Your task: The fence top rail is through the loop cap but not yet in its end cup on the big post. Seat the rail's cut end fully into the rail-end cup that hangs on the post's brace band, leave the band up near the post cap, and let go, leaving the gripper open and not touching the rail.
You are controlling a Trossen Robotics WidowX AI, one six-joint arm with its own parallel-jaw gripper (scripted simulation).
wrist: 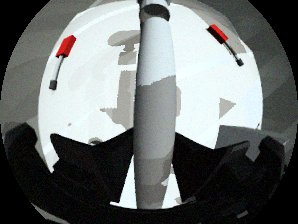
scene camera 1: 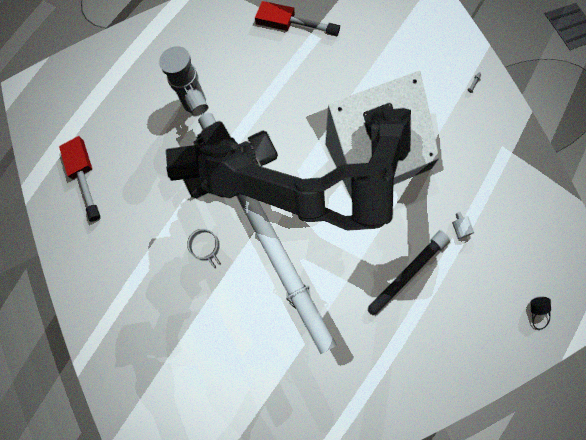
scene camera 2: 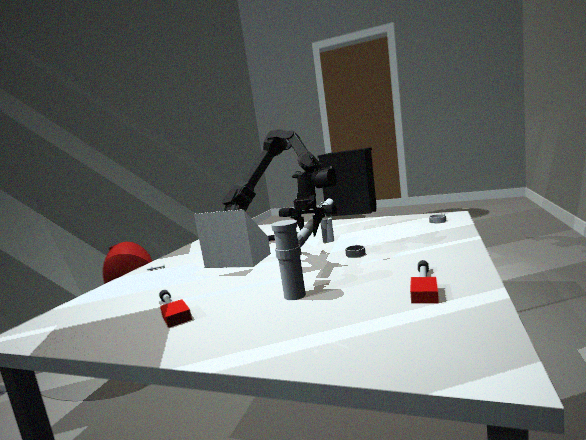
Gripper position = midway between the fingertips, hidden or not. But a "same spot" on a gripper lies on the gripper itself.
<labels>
My gripper shows in the wrist view, in scene camera 1 [231, 169] and in scene camera 2. The same spot on my gripper: [scene camera 2: 295, 215] is [wrist: 237, 163].
</labels>
